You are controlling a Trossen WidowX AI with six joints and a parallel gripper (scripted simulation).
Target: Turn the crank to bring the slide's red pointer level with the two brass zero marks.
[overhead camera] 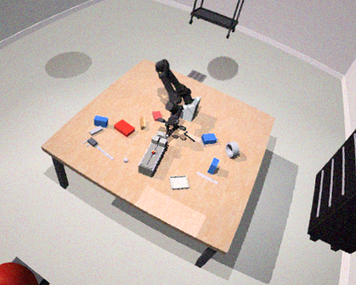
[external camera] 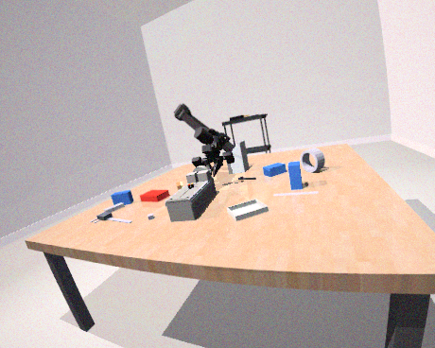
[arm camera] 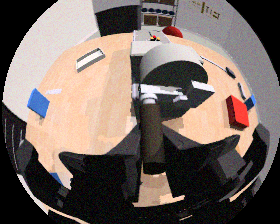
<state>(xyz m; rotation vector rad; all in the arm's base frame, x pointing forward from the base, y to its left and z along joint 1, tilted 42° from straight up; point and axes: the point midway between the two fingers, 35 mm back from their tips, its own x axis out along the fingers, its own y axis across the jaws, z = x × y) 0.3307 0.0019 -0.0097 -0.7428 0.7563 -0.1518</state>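
My gripper tip is now 30 mm below the dark crank handle and 20 mm past it. Also, from my gripper tip: red block (290 mm to the right, 50 mm below, 50 mm ahead); white tray (230 mm ahead, 210 mm to the left, 60 mm below); red pointer (180 mm ahead, 20 mm above, 10 mm to the right).
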